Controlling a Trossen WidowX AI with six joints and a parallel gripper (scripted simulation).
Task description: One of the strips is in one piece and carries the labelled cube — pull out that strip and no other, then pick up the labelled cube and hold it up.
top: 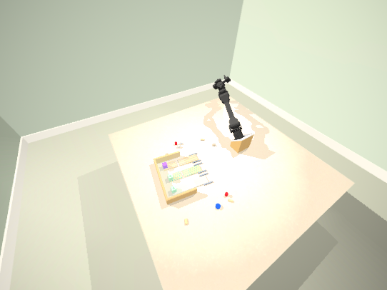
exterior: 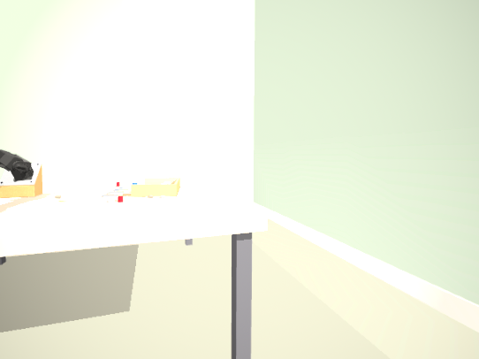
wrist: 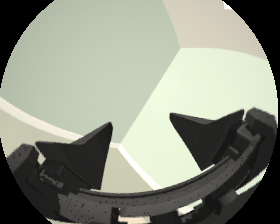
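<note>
My gripper tip is 86 cm short of the teal-dotted strip, 60 cm to the right of it and 22 cm above it.
</note>
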